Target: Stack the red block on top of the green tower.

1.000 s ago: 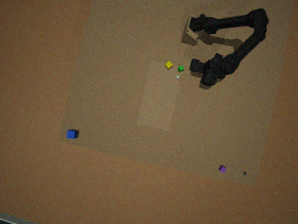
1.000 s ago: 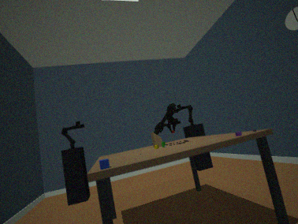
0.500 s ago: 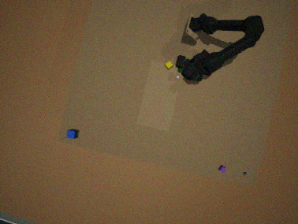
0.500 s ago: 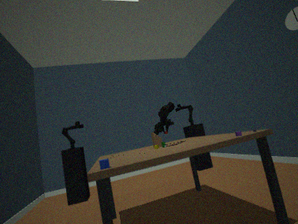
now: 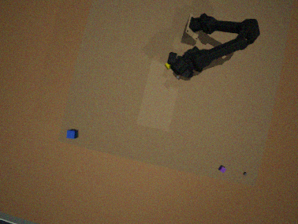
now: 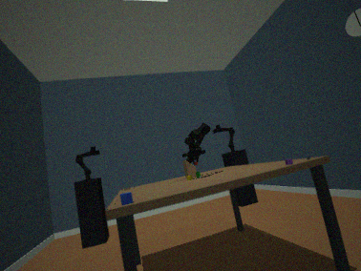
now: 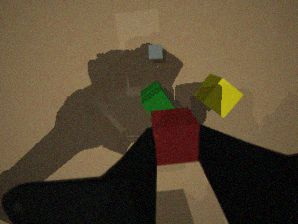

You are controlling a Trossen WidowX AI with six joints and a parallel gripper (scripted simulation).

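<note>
Now: the white cube 5 cm ahead of my gripper tip and 11 cm below it. From my gripper tip the other things lie so: red block 1 cm above; then purple block 52 cm ahead, 42 cm to the left, 10 cm below; then yellow block 1 cm behind, 7 cm to the right, 10 cm below.
</note>
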